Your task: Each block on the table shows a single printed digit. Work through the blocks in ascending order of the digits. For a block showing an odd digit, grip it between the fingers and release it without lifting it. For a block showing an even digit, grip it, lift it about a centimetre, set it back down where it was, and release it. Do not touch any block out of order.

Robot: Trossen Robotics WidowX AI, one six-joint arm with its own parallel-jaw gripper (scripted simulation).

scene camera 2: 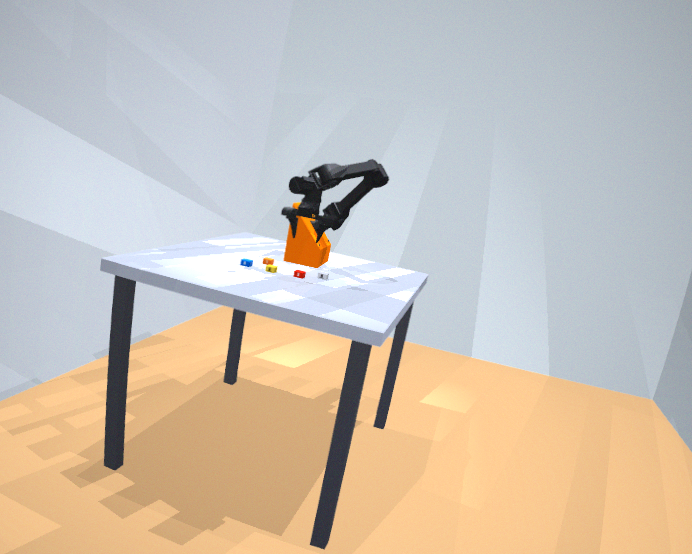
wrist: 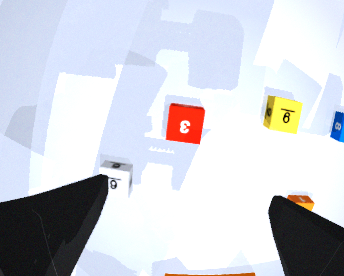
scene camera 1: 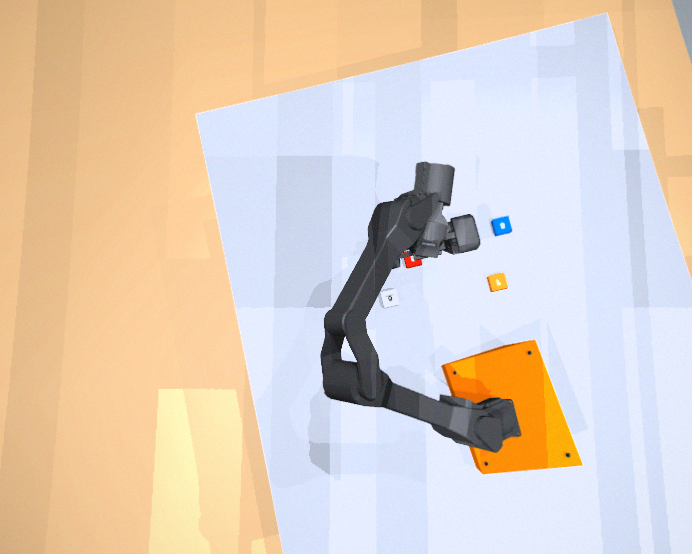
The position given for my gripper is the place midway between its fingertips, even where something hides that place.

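My gripper (scene camera 1: 419, 252) open, holding nothing. Scene camera 1 does not show the yellow block, hidden by my gripper.
My gripper again (scene camera 2: 305, 240). My gripper (wrist: 192, 196), white block (wrist: 120, 185), yellow block (wrist: 281, 114).
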